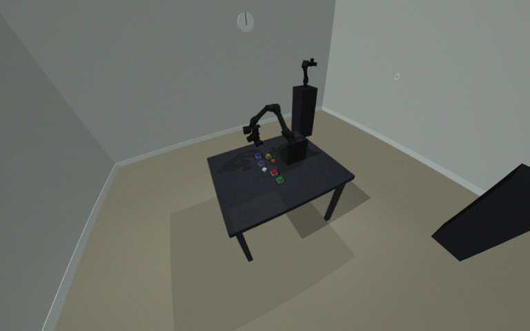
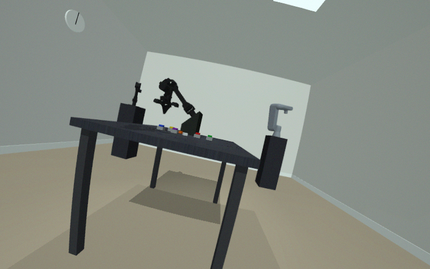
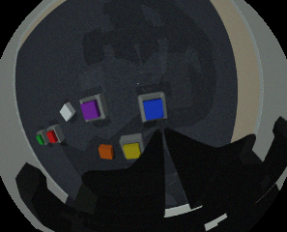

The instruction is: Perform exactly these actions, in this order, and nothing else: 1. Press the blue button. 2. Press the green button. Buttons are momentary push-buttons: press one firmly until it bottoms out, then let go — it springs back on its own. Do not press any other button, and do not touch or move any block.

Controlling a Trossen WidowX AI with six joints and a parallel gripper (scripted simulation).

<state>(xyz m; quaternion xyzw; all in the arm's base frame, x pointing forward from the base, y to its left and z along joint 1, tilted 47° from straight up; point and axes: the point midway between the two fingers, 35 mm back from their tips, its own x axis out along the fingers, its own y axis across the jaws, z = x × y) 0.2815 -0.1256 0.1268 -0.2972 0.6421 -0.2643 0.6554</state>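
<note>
My gripper tip is now 38 cm to the right of the green button, 9 cm above it and 5 cm past it. From my gripper tip the other things lie so: blue button: 9 cm below; purple button: 12 cm to the left, 9 cm below, 1 cm ahead; yellow button: 9 cm below, 9 cm behind, 5 cm to the left.
</note>
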